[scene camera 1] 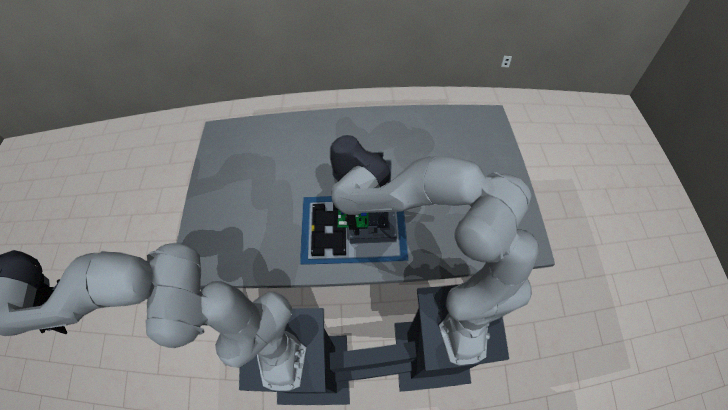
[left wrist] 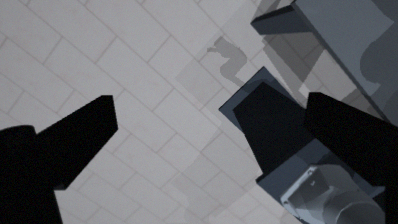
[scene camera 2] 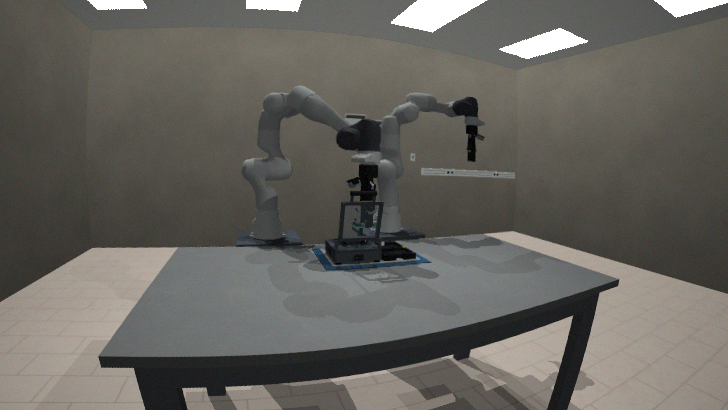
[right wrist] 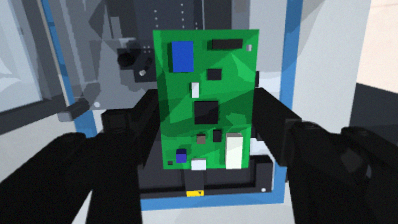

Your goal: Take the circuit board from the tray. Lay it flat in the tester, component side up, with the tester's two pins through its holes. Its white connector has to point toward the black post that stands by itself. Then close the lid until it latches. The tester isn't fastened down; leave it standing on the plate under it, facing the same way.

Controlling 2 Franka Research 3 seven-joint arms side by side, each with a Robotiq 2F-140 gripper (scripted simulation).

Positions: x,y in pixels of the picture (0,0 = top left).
Scene:
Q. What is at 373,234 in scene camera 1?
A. A tester.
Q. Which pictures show the tester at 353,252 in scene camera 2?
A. Scene camera 1, scene camera 2 and the right wrist view only.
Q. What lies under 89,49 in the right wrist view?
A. A tester.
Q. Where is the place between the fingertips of the left gripper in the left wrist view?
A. At 210,111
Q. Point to a green circuit board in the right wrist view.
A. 205,78

